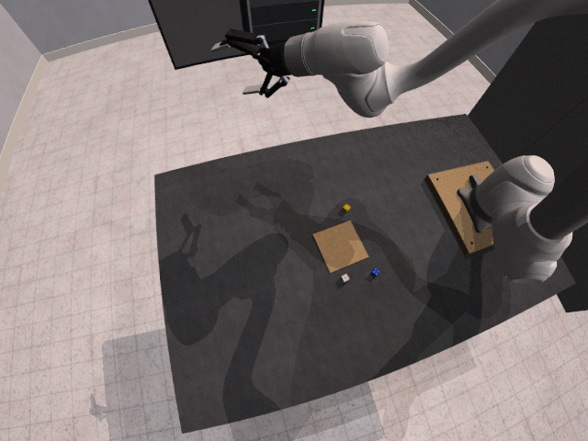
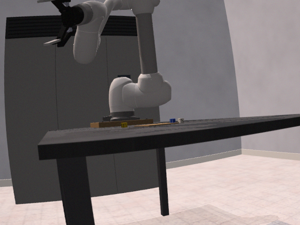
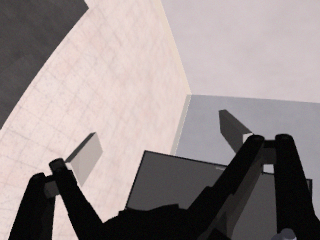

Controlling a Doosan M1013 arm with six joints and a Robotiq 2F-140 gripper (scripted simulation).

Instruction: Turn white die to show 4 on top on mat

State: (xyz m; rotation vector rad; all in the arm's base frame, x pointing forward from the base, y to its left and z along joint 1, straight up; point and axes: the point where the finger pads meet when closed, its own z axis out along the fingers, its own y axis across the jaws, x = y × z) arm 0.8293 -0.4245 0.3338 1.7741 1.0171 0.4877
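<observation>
Now: the yellow die 360 mm below my hand, 310 mm to the left of it and 300 mm behind it. The rest, counted from my hand: white die (550 mm to the left, 360 mm below, 220 mm behind); then blue die (550 mm to the left, 360 mm below, 320 mm behind); then tan mat (440 mm to the left, 370 mm below, 240 mm behind).
</observation>
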